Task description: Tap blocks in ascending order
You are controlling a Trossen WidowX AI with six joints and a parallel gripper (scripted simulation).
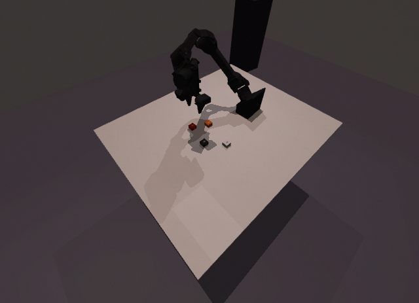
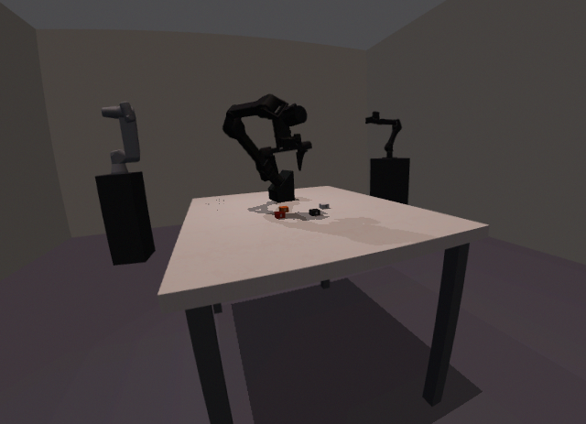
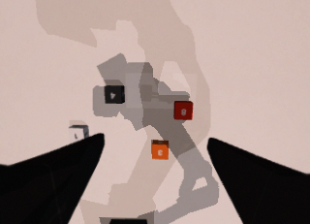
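Now: gripper tip 160 mm to the right of the grey block, 150 mm above it and 80 mm past it. Round my gripper tip: black block (150 mm below, 90 mm to the left, 10 mm ahead); then red block (150 mm below, 40 mm to the right); then orange block (150 mm below, 90 mm behind, 10 mm to the right).
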